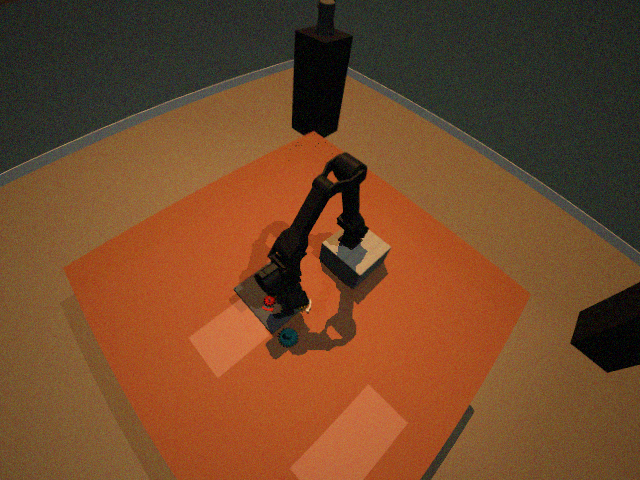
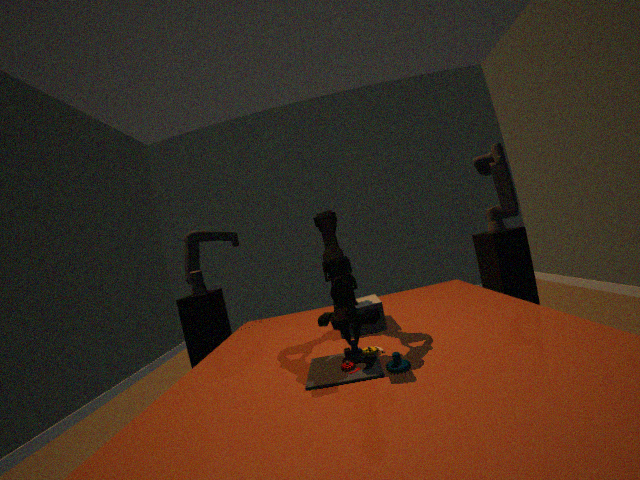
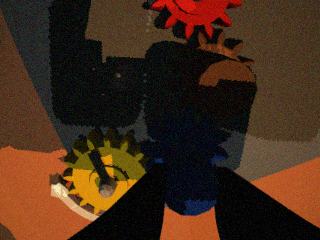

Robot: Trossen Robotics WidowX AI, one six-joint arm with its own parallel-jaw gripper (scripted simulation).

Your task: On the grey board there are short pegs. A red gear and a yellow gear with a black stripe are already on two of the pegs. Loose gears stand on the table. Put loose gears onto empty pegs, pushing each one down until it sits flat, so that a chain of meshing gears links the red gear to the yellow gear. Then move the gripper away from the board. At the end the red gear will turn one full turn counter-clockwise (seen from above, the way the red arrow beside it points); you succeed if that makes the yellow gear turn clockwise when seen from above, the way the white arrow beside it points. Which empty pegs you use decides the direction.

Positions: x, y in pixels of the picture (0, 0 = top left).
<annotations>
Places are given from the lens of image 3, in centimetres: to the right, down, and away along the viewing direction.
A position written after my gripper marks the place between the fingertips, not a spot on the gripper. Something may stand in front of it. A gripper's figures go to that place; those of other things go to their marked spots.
my gripper [image 3: 189, 175]: 1, 2, 10
blue gear [image 3: 189, 150]: 1, 1, 10
grey board [image 3: 70, 58]: -4, -3, 12
yellow gear [image 3: 110, 157]: -2, 2, 12
The marked spots on the grey board and the blue gear are 7 cm apart.
</annotations>
